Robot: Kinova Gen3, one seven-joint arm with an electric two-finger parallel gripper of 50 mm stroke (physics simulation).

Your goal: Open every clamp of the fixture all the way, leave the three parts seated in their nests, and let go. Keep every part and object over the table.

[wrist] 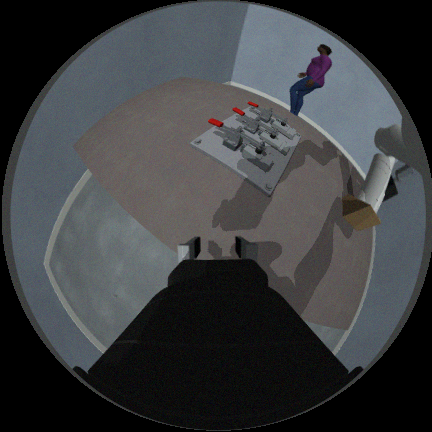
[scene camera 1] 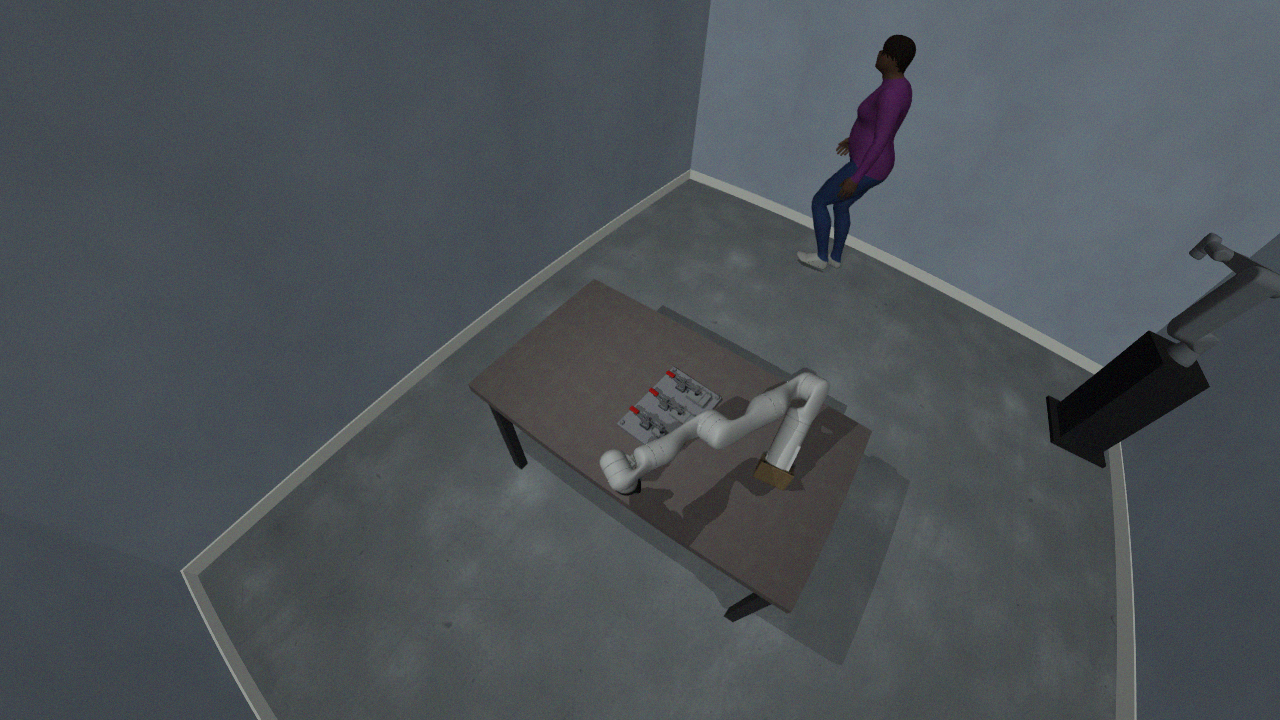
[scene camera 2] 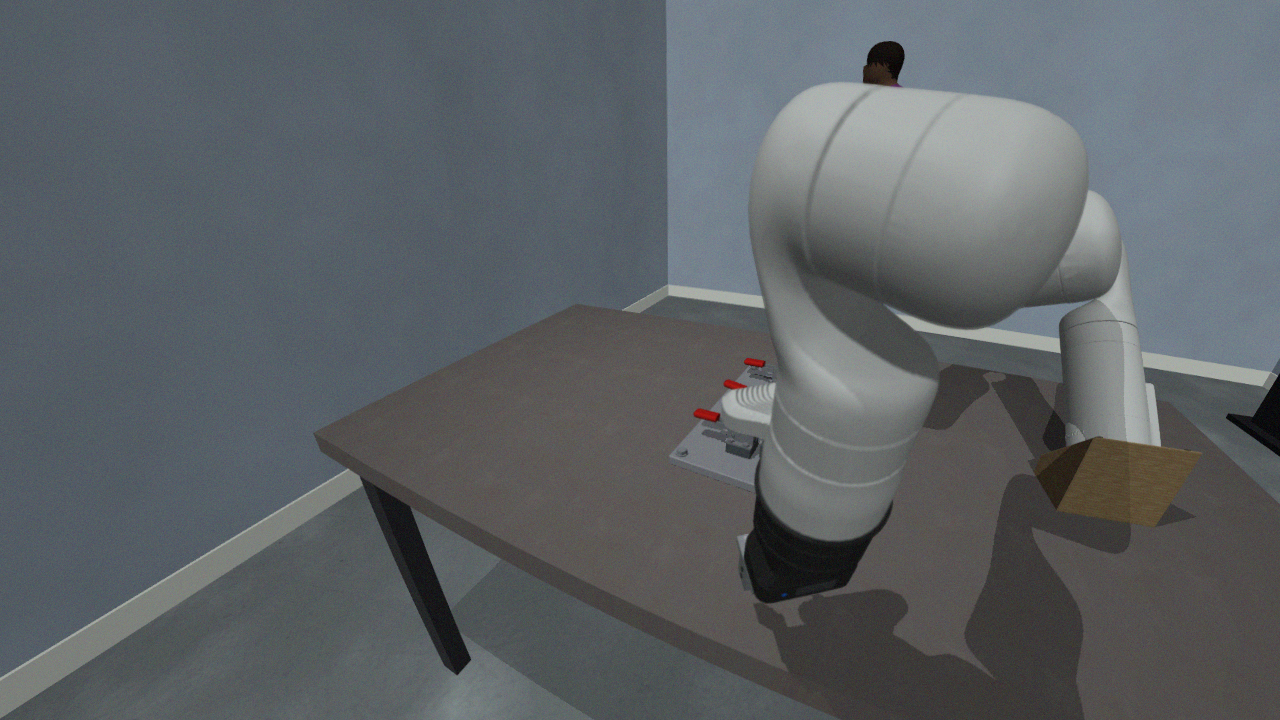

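Where they show: gripper, fingertip midpoint: (wrist: 217, 243); arm's base, origin of the base link: (wrist: 364, 206) (scene camera 1: 776, 463) (scene camera 2: 1107, 453).
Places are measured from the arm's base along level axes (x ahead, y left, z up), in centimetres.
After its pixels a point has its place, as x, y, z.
Note:
The fixture is a grey plate (scene camera 1: 631, 426) {52.1, 10.0, -5.6} (scene camera 2: 702, 459) {52.6, 10.8, -5.6} (wrist: 207, 149) {52.0, 11.7, -5.6} on the table, carrying three grey toggle clamps. Their red handles are the near one (scene camera 1: 634, 410) {53.3, 6.1, -1.0} (scene camera 2: 707, 414) {53.3, 6.3, -1.0} (wrist: 215, 122) {53.2, 6.4, -1.1}, the middle one (scene camera 1: 653, 392) {51.5, -4.6, -1.3} (scene camera 2: 734, 385) {51.6, -4.5, -1.3} (wrist: 238, 111) {51.3, -4.4, -1.5} and the far one (scene camera 1: 670, 374) {50.1, -15.6, -1.5} (scene camera 2: 754, 362) {50.1, -15.3, -1.6} (wrist: 253, 104) {49.6, -15.2, -1.7}. All three handles lie low, pointing away from the parts. In the wrist view the clamp arms reach over three light grey parts, and the black tips look down on them. The arm hides much of the fixture in scene camera 2. My gripper (wrist: 217, 243) {40.1, 30.4, -1.2} is open and empty, above the table beside the fixture's near side.
The arm's tan base block (scene camera 1: 773, 473) {-0.1, 4.6, 0.9} (scene camera 2: 1126, 483) {-0.6, 4.6, -1.2} (wrist: 361, 219) {-0.1, 4.6, -1.7} stands on the table (scene camera 1: 554, 358) {95.9, -1.4, -7.1} (scene camera 2: 501, 420) {88.1, 11.3, -7.1} (wrist: 135, 130) {79.3, 12.3, -7.1} to the right. A person (scene camera 1: 881, 134) (wrist: 318, 70) stands beyond the table. A second arm on a black pedestal (scene camera 1: 1129, 394) stands at the far right.

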